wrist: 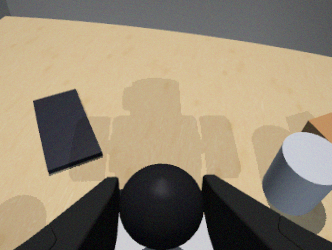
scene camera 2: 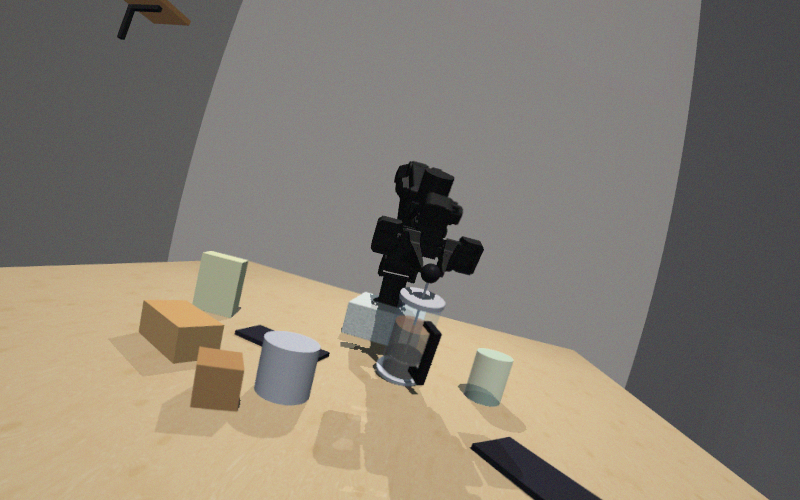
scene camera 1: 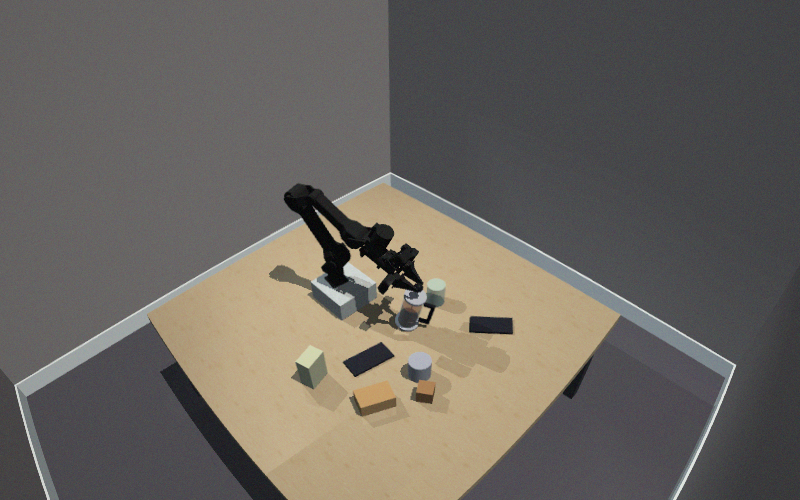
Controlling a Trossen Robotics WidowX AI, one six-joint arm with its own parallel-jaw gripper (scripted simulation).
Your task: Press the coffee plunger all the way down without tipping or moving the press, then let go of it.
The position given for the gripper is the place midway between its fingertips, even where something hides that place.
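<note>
The gripper (scene camera 2: 431,272) is visible; further views of it: the gripper (scene camera 1: 420,287) and the gripper (wrist: 161,186). A glass coffee press (scene camera 2: 413,338) is present, with scene camera 1 also showing the press (scene camera 1: 408,318). A grey cylinder (scene camera 2: 288,360) is in the scene. A pale green cylinder (scene camera 2: 487,379) is present too; in the wrist view the pale green cylinder is out of frame.
</note>
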